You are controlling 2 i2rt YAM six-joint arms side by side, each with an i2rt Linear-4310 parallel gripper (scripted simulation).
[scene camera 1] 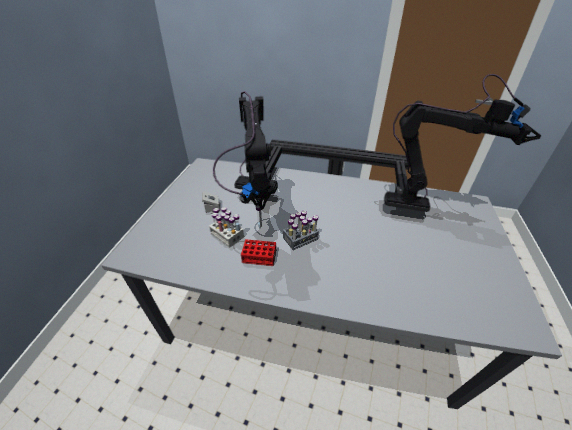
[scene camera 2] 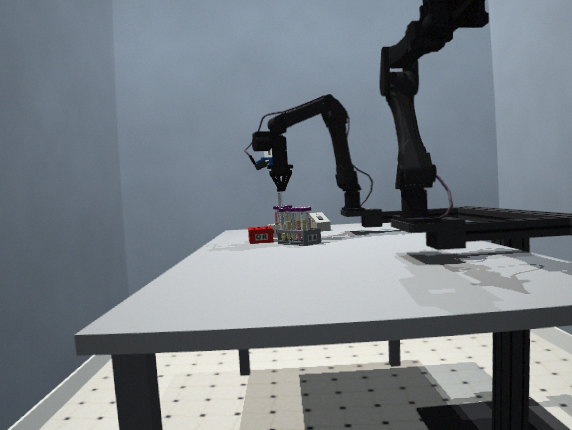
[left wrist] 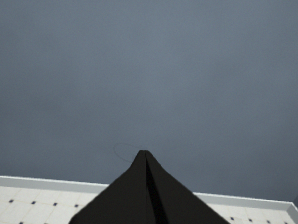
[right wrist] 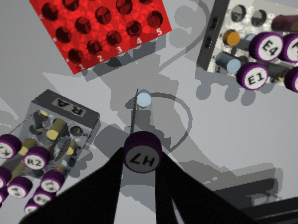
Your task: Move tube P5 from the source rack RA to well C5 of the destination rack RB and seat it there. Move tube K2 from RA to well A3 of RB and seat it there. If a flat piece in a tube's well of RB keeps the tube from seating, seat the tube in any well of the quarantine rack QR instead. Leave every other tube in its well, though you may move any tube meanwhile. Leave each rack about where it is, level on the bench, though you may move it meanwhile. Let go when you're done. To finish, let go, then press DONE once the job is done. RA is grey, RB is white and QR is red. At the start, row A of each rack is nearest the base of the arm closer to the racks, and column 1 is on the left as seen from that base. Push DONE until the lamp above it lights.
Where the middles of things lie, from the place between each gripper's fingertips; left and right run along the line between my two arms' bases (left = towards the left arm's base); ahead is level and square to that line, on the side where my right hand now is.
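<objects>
My right hand [scene camera 2: 281,191]: 17 cm above, 16 cm to the right of and 4 cm past the grey rack RA [right wrist: 75,115]. Red rack QR [scene camera 1: 265,252], from my right hand: 9 cm ahead, 1 cm to the left, 17 cm below.
Left hand: 460 mm above, 880 mm to the left of and 230 mm short of the grey rack RA. Red rack QR, from my left hand: 1030 mm to the right, 360 mm ahead, 460 mm below.
</objects>
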